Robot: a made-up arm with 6 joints. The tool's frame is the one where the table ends. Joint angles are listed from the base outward.
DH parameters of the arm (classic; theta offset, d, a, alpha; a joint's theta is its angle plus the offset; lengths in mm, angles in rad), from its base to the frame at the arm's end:
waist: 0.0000 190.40 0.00 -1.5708
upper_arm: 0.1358 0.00 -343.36 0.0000
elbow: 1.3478 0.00 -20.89 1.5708
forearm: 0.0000 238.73 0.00 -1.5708
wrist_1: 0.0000 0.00 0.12 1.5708
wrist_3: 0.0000 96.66 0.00 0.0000
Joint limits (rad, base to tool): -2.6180..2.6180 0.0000..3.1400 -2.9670..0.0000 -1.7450..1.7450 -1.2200..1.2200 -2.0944..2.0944
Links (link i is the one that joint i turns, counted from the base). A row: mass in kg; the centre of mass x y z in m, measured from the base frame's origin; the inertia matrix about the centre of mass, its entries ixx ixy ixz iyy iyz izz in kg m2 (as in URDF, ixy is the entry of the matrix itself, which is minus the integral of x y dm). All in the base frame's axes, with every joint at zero. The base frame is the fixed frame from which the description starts. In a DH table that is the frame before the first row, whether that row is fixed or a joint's. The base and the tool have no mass.
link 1: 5.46; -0.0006 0.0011 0.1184; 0.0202 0 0 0.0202 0 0.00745
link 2: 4.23; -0.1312 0.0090 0.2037; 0.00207 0 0.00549 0.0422 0 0.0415
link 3: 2.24; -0.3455 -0.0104 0.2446; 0.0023 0 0 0.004 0 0.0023
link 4: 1.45; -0.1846 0.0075 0.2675; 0.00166 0 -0.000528 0.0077 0 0.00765
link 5: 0.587; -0.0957 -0.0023 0.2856; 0.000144 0 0 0.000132 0 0.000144
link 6: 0.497; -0.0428 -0.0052 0.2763; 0.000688 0 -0.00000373 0.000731 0 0.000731
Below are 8 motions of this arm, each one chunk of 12 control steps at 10 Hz.
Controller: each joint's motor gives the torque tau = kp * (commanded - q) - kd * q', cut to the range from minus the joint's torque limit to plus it. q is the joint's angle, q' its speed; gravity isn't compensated. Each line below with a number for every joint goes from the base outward.
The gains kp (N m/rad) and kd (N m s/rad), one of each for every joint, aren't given. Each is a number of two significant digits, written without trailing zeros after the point. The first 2 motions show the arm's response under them.
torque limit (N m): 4.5 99 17 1 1.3 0.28
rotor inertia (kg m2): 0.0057 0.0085 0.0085 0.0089 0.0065 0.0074
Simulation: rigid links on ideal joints. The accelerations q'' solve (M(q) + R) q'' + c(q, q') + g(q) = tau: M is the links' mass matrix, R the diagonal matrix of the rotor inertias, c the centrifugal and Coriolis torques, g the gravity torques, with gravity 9.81 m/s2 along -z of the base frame. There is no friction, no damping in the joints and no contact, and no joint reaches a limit. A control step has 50 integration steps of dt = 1/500 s. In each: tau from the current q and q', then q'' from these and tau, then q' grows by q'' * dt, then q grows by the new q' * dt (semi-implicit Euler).
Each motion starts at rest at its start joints. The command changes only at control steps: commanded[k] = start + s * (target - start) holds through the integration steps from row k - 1 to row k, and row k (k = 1, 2, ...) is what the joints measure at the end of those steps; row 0 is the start. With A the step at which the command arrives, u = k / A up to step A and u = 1 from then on. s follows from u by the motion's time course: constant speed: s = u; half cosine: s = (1 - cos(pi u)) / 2; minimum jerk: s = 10 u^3 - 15 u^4 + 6 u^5; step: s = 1 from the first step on.
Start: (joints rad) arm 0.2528 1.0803 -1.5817 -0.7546 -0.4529 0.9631
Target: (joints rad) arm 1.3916 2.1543 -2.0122 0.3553 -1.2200 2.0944
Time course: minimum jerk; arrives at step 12
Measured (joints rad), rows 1 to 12:
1: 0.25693 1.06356 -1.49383 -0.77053 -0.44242 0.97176
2: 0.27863 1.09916 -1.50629 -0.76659 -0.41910 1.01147
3: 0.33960 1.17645 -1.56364 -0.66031 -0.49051 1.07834
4: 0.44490 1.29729 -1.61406 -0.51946 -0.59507 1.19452
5: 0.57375 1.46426 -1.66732 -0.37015 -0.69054 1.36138
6: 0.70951 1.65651 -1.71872 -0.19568 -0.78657 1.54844
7: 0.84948 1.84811 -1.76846 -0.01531 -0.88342 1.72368
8: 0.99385 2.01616 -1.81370 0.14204 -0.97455 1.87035
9: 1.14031 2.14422 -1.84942 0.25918 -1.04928 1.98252
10: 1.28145 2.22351 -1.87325 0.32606 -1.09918 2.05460
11: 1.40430 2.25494 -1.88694 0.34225 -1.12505 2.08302
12: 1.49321 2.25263 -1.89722 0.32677 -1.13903 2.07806
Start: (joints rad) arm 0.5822 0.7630 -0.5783 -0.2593 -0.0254 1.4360
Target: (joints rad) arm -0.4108 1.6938 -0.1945 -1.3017 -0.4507 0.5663
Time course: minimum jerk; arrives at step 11
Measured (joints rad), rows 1 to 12:
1: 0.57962 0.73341 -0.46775 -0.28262 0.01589 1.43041
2: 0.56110 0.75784 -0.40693 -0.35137 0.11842 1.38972
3: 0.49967 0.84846 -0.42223 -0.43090 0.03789 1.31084
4: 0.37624 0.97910 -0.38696 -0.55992 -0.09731 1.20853
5: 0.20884 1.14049 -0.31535 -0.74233 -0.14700 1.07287
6: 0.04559 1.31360 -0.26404 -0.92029 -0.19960 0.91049
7: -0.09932 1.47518 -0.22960 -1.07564 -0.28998 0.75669
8: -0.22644 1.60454 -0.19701 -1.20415 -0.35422 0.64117
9: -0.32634 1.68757 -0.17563 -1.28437 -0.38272 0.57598
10: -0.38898 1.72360 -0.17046 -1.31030 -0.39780 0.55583
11: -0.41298 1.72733 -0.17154 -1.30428 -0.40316 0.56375
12: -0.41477 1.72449 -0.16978 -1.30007 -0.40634 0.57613
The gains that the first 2 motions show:
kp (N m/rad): 22 230 46 3.8 3.2 1.3
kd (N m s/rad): 1.9 10 1.2 0.11 0.14 0.043
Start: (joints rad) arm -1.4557 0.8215 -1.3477 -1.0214 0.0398 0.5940
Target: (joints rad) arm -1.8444 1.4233 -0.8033 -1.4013 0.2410 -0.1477
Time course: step
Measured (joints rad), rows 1 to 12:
1: -1.64133 1.22967 -1.08990 -1.36547 -0.01390 0.37419
2: -1.81038 1.63017 -0.54940 -1.53227 0.21229 -0.20153
3: -1.87538 1.49182 -0.61519 -1.28488 0.31044 -0.51234
4: -1.86837 1.40522 -0.83496 -1.34403 0.24680 -0.41436
5: -1.84570 1.42707 -0.72581 -1.46705 0.21081 -0.09799
6: -1.83935 1.45399 -0.65258 -1.35499 0.23434 0.04359
7: -1.84394 1.44624 -0.71491 -1.32360 0.25430 -0.04245
8: -1.84599 1.43814 -0.72879 -1.40132 0.24158 -0.18203
9: -1.84407 1.44109 -0.70133 -1.39820 0.23668 -0.21388
10: -1.84344 1.44375 -0.70226 -1.36093 0.24277 -0.14076
11: -1.84450 1.44230 -0.71207 -1.36924 0.24457 -0.08081
12: -1.84493 1.44156 -0.70935 -1.38175 0.24196 -0.09684

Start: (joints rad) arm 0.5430 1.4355 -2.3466 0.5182 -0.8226 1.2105
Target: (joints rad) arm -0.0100 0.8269 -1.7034 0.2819 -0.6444 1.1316
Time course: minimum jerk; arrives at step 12
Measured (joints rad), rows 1 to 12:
1: 0.54102 1.43351 -2.30260 0.51470 -0.86252 1.21306
2: 0.52877 1.42884 -2.25797 0.51077 -0.84507 1.20748
3: 0.49917 1.39115 -2.19958 0.49299 -0.79833 1.19255
4: 0.44808 1.31757 -2.13331 0.46281 -0.77484 1.17772
5: 0.38009 1.21810 -2.05579 0.42880 -0.76696 1.17014
6: 0.30306 1.10814 -1.96563 0.39192 -0.75319 1.16613
7: 0.22348 1.00188 -1.87081 0.35293 -0.72904 1.15794
8: 0.14621 0.90962 -1.78517 0.31766 -0.70183 1.14454
9: 0.07702 0.83866 -1.72074 0.29119 -0.68013 1.13232
10: 0.02257 0.79368 -1.68236 0.27504 -0.66766 1.12703
11: -0.01138 0.77467 -1.66678 0.26864 -0.66226 1.12794
12: -0.02330 0.77408 -1.66295 0.26921 -0.65872 1.13018

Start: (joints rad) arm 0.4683 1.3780 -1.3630 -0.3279 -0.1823 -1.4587
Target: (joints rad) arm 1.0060 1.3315 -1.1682 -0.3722 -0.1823 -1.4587
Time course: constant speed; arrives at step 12
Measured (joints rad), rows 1 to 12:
1: 0.49150 1.37747 -1.24452 -0.34337 -0.14690 -1.45287
2: 0.53619 1.39659 -1.17757 -0.36192 -0.02212 -1.42766
3: 0.58339 1.39363 -1.18998 -0.35212 -0.03104 -1.41296
4: 0.63140 1.37628 -1.19611 -0.35279 -0.09770 -1.42712
5: 0.67817 1.36874 -1.17630 -0.36641 -0.10431 -1.44836
6: 0.72238 1.36964 -1.14882 -0.37035 -0.07858 -1.45020
7: 0.76590 1.36803 -1.13059 -0.36887 -0.06815 -1.43540
8: 0.81036 1.36215 -1.11914 -0.37220 -0.07626 -1.42614
9: 0.85558 1.35631 -1.10501 -0.37793 -0.08347 -1.43170
10: 0.90071 1.35234 -1.08714 -0.38209 -0.08170 -1.44075
11: 0.94546 1.34880 -1.06967 -0.38524 -0.07803 -1.44174
12: 0.99011 1.34454 -1.05398 -0.38855 -0.07813 -1.43672

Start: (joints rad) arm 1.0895 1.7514 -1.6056 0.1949 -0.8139 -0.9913
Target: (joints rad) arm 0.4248 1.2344 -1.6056 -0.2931 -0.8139 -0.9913
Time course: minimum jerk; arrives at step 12
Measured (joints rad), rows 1 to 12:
1: 1.08799 1.77777 -1.51981 0.18464 -0.80576 -0.98815
2: 1.08058 1.80729 -1.45048 0.17163 -0.67853 -0.95916
3: 1.05793 1.77470 -1.46103 0.13755 -0.62622 -0.92190
4: 1.00368 1.69517 -1.49951 0.07046 -0.69863 -0.92581
5: 0.90683 1.60480 -1.51465 -0.00652 -0.75922 -0.96660
6: 0.78321 1.51858 -1.50661 -0.07698 -0.75814 -0.99258
7: 0.66669 1.43461 -1.50166 -0.14797 -0.74244 -0.98080
8: 0.57580 1.35365 -1.50998 -0.21969 -0.75312 -0.96117
9: 0.50850 1.28637 -1.52214 -0.27640 -0.78271 -0.96592
10: 0.46111 1.24365 -1.52733 -0.30855 -0.80400 -0.98803
11: 0.43429 1.22749 -1.52444 -0.32066 -0.80558 -0.99964
12: 0.42517 1.22922 -1.51725 -0.32136 -0.79402 -0.99040

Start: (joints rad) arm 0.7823 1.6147 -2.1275 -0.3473 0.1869 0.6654
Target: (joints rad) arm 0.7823 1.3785 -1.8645 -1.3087 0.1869 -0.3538
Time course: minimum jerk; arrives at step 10
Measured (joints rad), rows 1 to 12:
1: 0.78321 1.62693 -2.05921 -0.36306 0.23019 0.66333
2: 0.78411 1.64944 -1.98705 -0.41304 0.31589 0.63658
3: 0.78399 1.63407 -1.94741 -0.51348 0.33283 0.54389
4: 0.78336 1.58114 -1.93279 -0.66840 0.29568 0.37288
5: 0.78227 1.51785 -1.90764 -0.85444 0.25753 0.15482
6: 0.78110 1.46592 -1.86087 -1.03162 0.24385 -0.05672
7: 0.78046 1.43002 -1.81207 -1.16900 0.24052 -0.21812
8: 0.78076 1.40605 -1.78268 -1.25588 0.23250 -0.31487
9: 0.78150 1.39229 -1.77599 -1.29255 0.22321 -0.35274
10: 0.78201 1.38856 -1.77847 -1.29105 0.21975 -0.34619
11: 0.78231 1.39013 -1.77527 -1.28268 0.22188 -0.32349
12: 0.78237 1.39265 -1.77088 -1.28250 0.22474 -0.31379

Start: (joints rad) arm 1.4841 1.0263 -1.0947 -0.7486 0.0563 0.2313
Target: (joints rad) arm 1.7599 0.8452 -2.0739 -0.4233 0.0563 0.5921
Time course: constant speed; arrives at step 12
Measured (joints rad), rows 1 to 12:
1: 1.49746 0.99764 -1.06301 -0.72381 0.12466 0.26411
2: 1.51878 0.97718 -1.14680 -0.67596 0.19841 0.33883
3: 1.54249 0.95856 -1.27386 -0.65179 0.14247 0.38381
4: 1.56755 0.93593 -1.35721 -0.64041 0.11049 0.38463
5: 1.59094 0.92001 -1.43555 -0.61195 0.13567 0.39007
6: 1.61330 0.90502 -1.52248 -0.57920 0.14404 0.42563
7: 1.63587 0.88653 -1.61474 -0.55420 0.13381 0.47076
8: 1.65854 0.86653 -1.70881 -0.52968 0.12359 0.50091
9: 1.68116 0.84711 -1.80158 -0.50226 0.11595 0.51858
10: 1.70376 0.82854 -1.89346 -0.47496 0.10890 0.53985
11: 1.72636 0.81004 -1.98595 -0.44786 0.10060 0.57031
12: 1.74890 0.79106 -2.07965 -0.41979 0.09009 0.60316

